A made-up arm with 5 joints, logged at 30 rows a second.
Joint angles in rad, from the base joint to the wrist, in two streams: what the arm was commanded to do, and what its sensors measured. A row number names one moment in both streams.
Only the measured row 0 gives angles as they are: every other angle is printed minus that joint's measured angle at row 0.
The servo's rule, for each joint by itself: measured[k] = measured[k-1] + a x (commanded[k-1-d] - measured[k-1]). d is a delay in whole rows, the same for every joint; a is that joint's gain. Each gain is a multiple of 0.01, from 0.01 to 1. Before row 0 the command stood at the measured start. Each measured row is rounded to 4 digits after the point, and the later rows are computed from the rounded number. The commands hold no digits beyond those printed.
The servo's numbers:
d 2
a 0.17 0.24 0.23 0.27 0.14
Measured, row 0: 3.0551, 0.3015, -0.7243, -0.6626, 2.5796
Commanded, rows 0 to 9: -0.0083, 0.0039, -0.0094, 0.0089, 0.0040; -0.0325, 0.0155, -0.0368, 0.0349, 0.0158; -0.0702, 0.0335, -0.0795, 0.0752, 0.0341; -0.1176, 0.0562, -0.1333, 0.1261, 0.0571; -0.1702, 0.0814, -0.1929, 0.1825, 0.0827; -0.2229, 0.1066, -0.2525, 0.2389, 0.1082; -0.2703, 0.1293, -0.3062, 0.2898, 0.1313; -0.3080, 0.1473, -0.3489, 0.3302, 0.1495; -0.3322, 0.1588, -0.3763, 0.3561, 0.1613; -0.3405, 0.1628, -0.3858, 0.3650, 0.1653
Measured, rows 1 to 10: 0.0000, 0.0000, 0.0000, 0.0000, 0.0000; 0.0000, 0.0000, 0.0000, 0.0000, 0.0000; -0.0014, 0.0009, -0.0022, 0.0024, 0.0006; -0.0067, 0.0044, -0.0102, 0.0112, 0.0027; -0.0175, 0.0114, -0.0261, 0.0285, 0.0071; -0.0345, 0.0222, -0.0508, 0.0549, 0.0141; -0.0576, 0.0364, -0.0835, 0.0894, 0.0237; -0.0857, 0.0532, -0.1224, 0.1298, 0.0355; -0.1171, 0.0715, -0.1647, 0.1730, 0.0489; -0.1496, 0.0897, -0.2071, 0.2154, 0.0630
